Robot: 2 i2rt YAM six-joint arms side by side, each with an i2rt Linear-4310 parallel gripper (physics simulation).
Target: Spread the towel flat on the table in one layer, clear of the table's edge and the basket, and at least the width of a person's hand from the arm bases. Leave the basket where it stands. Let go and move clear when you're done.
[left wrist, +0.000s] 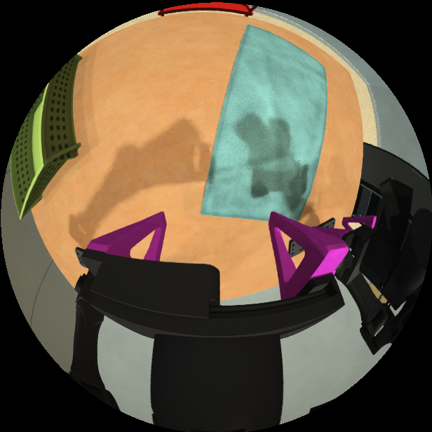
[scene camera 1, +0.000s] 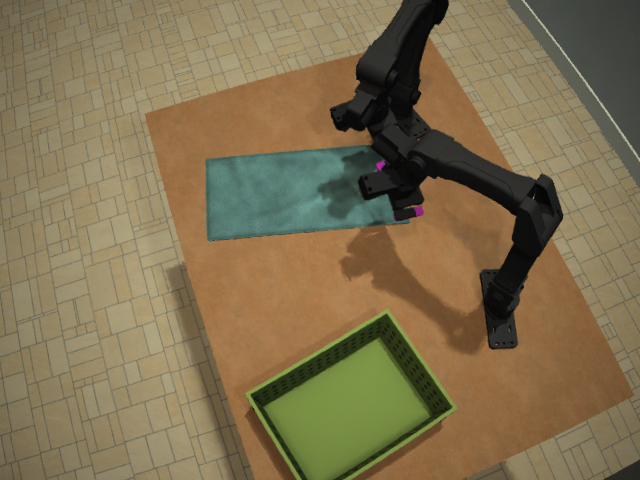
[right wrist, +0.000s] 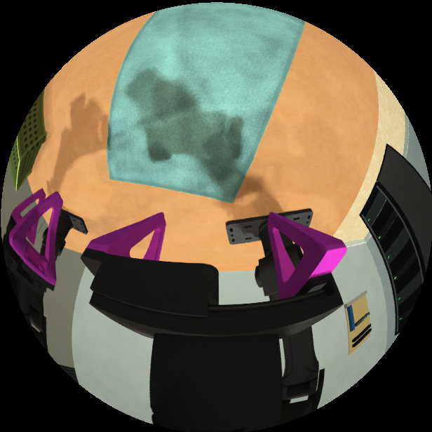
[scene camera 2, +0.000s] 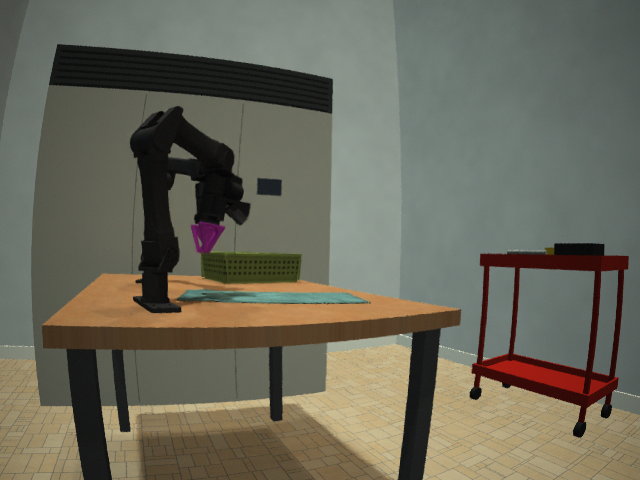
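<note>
The teal towel [scene camera 1: 258,196] [scene camera 2: 289,298] [left wrist: 280,90] [right wrist: 225,60] lies flat as a long rectangle on the table [scene camera 1: 289,279], with faint ripples and no fold visible. Its edges lie inside the table's edges and apart from the green basket [scene camera 1: 408,366] [scene camera 2: 263,268] [left wrist: 60,110] [right wrist: 31,132]. In scene camera 1 the arms cover its upper right corner. My left gripper [scene camera 1: 400,188] [left wrist: 217,217] is open and empty above the towel's right end. My right gripper [scene camera 2: 204,251] [right wrist: 216,217] is open and empty, raised above the table; its fingers are hidden in scene camera 1.
The left arm's base [scene camera 1: 501,338] stands at the right of scene camera 1. The right arm's base [scene camera 2: 155,304] [right wrist: 240,234] is near the towel's arm-side end. The two wrists are close together. A red cart [scene camera 2: 547,262] stands beyond the table.
</note>
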